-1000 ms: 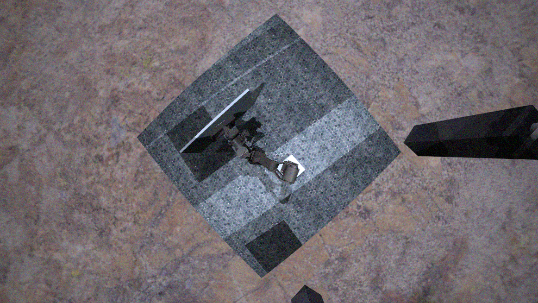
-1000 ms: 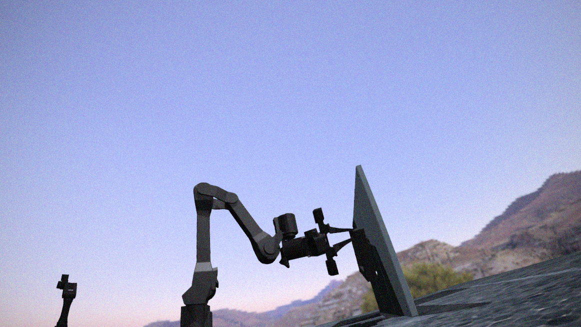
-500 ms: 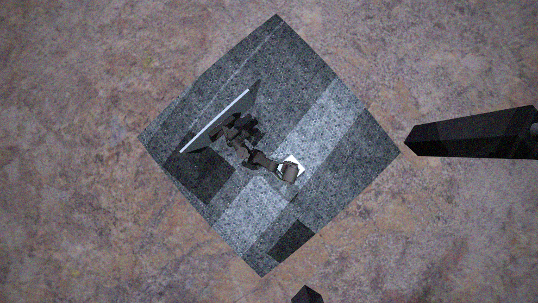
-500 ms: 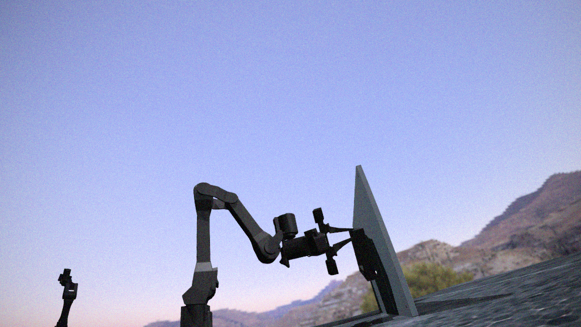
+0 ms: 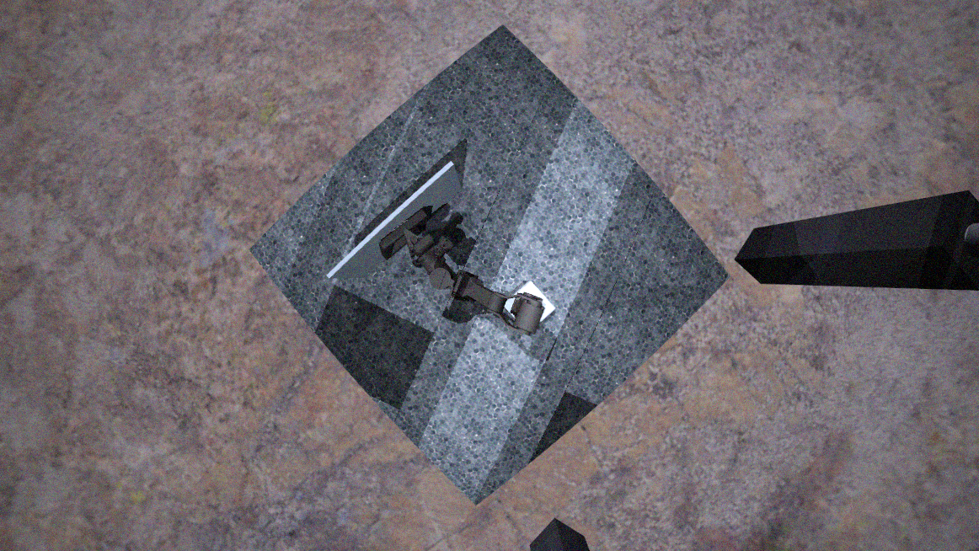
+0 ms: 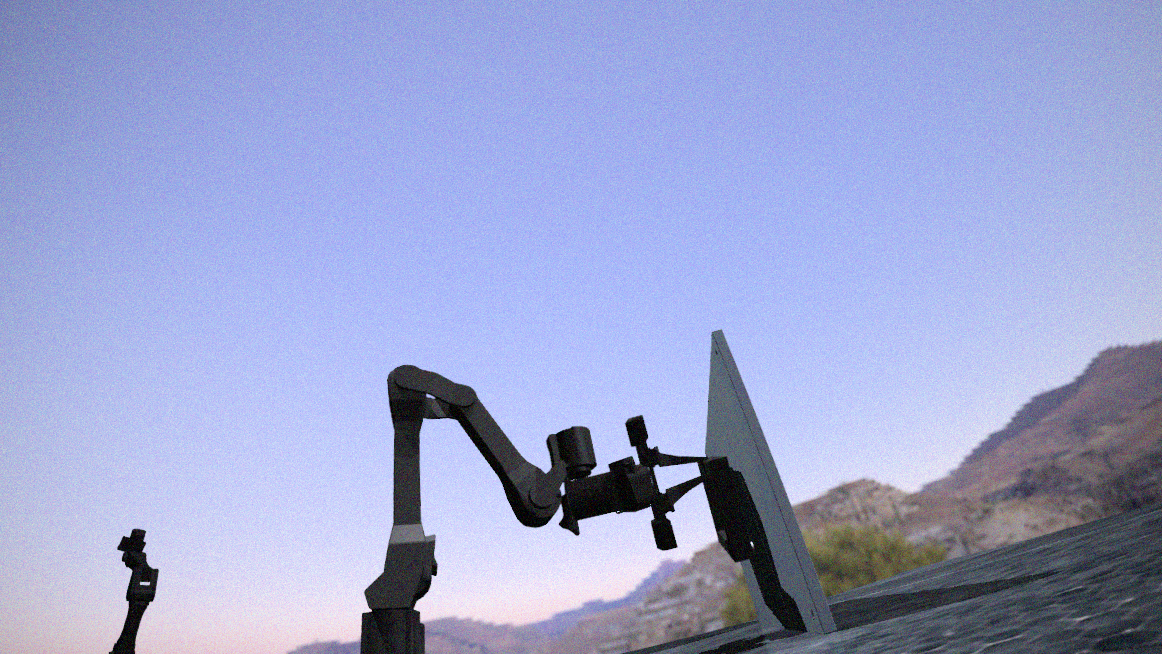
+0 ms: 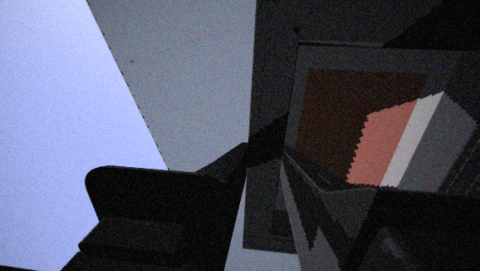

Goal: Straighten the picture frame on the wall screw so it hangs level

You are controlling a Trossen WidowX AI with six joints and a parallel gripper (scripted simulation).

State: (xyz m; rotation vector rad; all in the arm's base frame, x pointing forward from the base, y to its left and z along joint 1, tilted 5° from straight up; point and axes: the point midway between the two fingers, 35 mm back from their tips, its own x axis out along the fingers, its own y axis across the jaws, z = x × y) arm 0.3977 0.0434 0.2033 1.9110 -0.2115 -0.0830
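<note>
Right now the picture frame is 1 cm ahead of my gripper tip, 1 cm to the left of it and 5 cm below it. Also, from my gripper tip: wall panel (2 cm ahead, 7 cm below).
</note>
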